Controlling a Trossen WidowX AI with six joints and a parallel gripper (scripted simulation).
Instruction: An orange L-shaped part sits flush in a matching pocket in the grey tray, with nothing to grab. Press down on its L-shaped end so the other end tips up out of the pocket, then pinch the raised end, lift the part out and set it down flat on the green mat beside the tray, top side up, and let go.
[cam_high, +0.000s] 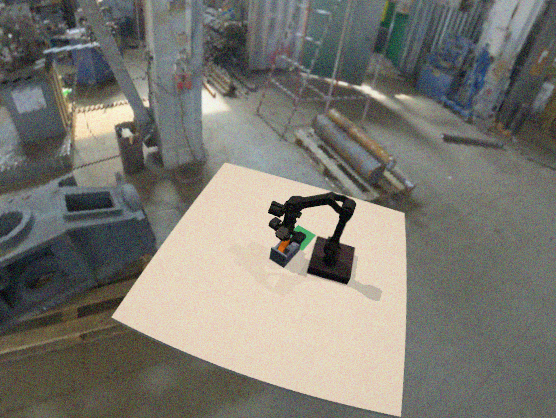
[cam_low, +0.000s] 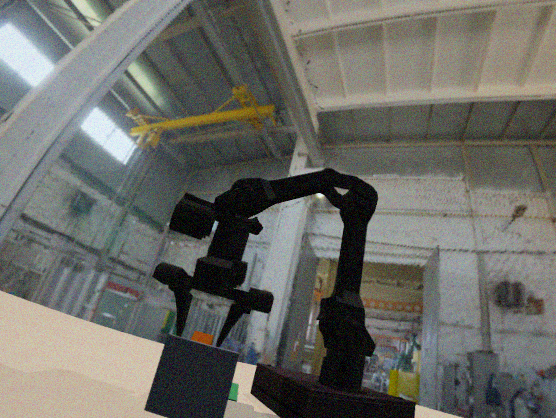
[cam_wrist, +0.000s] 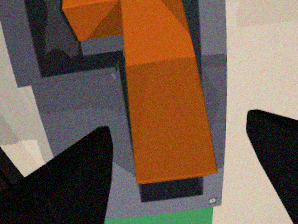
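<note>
The orange L-shaped part lies 40 mm to the left of my gripper tip, 40 mm below it and 10 mm behind it. The rest, counted from my gripper tip: green mat: 140 mm to the right, 100 mm below, 60 mm behind.
</note>
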